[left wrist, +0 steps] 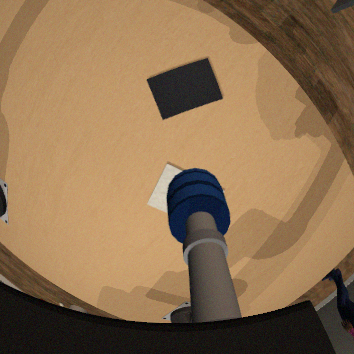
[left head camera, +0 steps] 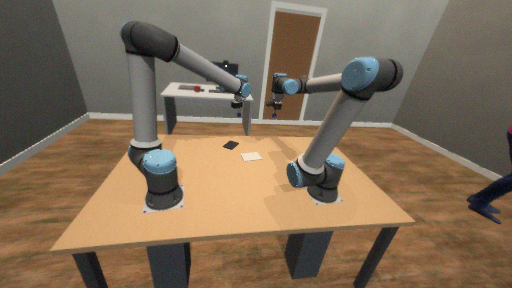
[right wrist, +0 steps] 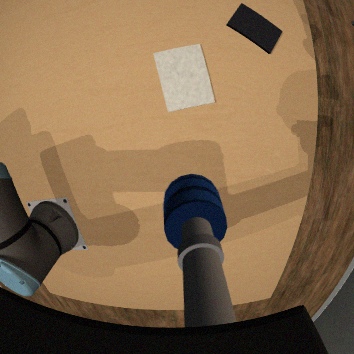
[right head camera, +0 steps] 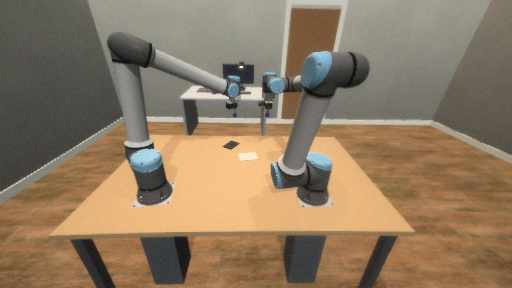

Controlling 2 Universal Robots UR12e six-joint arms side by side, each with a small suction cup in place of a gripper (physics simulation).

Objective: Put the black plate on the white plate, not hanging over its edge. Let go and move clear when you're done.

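Frame: origin at the left arm's base, x up, y left, z back, level; metres.
Seen in the pictures: left hand, its tool point: (left wrist: pixel 193 193) (left head camera: pixel 238 116) (right head camera: pixel 235 116); right hand, its tool point: (left head camera: pixel 274 117) (right wrist: pixel 190 200) (right head camera: pixel 267 116); left arm's base, origin of its link: (left head camera: pixel 165 197) (right head camera: pixel 155 193); right arm's base, origin of its link: (left head camera: pixel 321 192) (right wrist: pixel 54 225) (right head camera: pixel 312 194).
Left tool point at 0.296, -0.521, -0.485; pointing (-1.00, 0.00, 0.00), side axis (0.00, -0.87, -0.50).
Note:
Offsets run from my left tool point to a thing's middle, as dx, dy, dz. Level surfaces: height alone.
The black plate {-0.291, +0.034, -0.078} (left head camera: pixel 231 145) (right head camera: pixel 231 145) (left wrist: pixel 185 88) (right wrist: pixel 254 28) lies flat on the table. The white plate {-0.293, -0.087, +0.130} (left head camera: pixel 251 156) (right head camera: pixel 248 156) (left wrist: pixel 162 189) (right wrist: pixel 184 78) lies flat beside it, apart from it, nearer the arm bases. My left gripper (left head camera: pixel 239 115) (right head camera: pixel 235 115) (left wrist: pixel 196 192) is a blue suction cup high above the table; it hides part of the white plate in the left wrist view. My right gripper (left head camera: pixel 274 115) (right head camera: pixel 267 115) (right wrist: pixel 193 200) also hangs high above the table, to the right of the left one. Both cups are open, with nothing on them.
Both arms stand on the wooden table {dx -0.296} (left head camera: pixel 225 210) (right head camera: pixel 225 210), and their wrists are close together above its far part. A white desk (left head camera: pixel 172 90) (right head camera: pixel 192 93) with a monitor (right head camera: pixel 238 74) stands behind. A person's legs (left head camera: pixel 492 197) show at the right.

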